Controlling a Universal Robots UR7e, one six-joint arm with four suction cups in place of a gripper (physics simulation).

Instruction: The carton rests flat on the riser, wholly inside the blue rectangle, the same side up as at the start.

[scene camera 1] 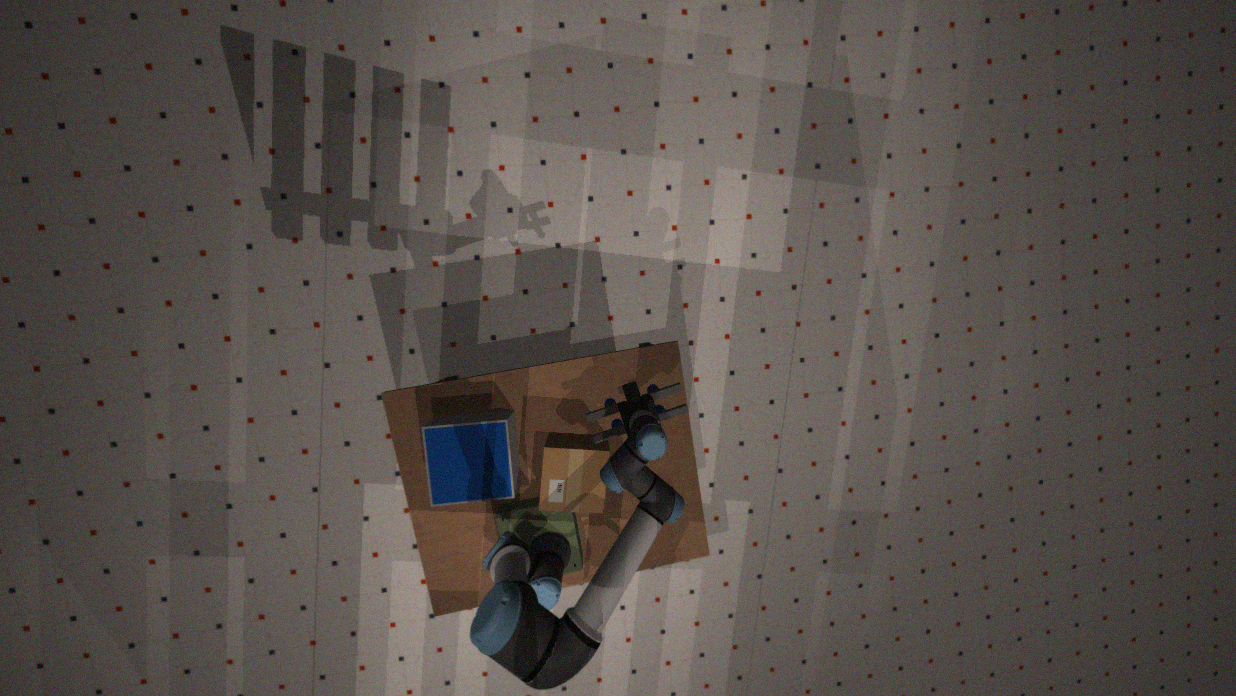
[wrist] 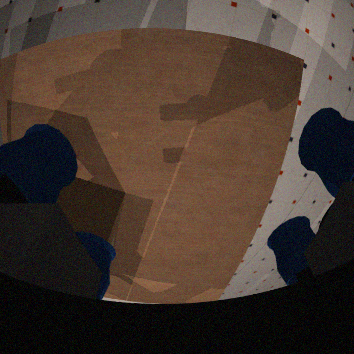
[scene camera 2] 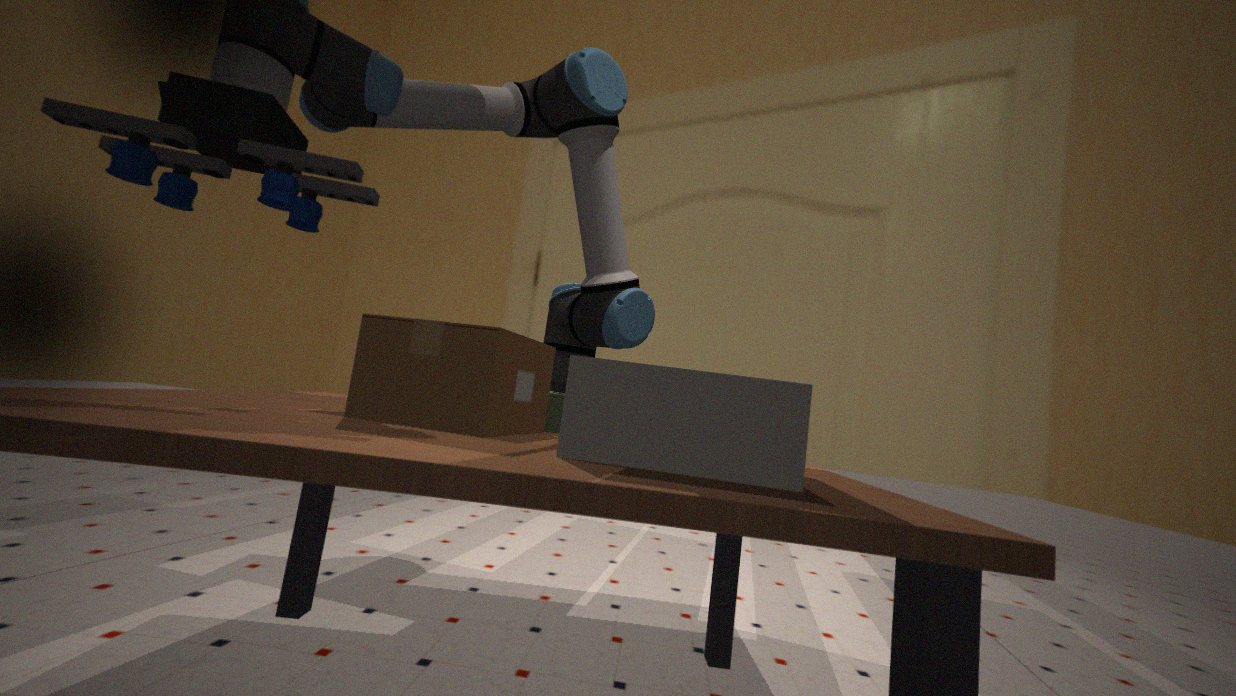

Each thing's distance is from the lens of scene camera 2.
suction head (scene camera 2: 279, 190): 0.73 m
brown carton (scene camera 2: 482, 381): 0.75 m
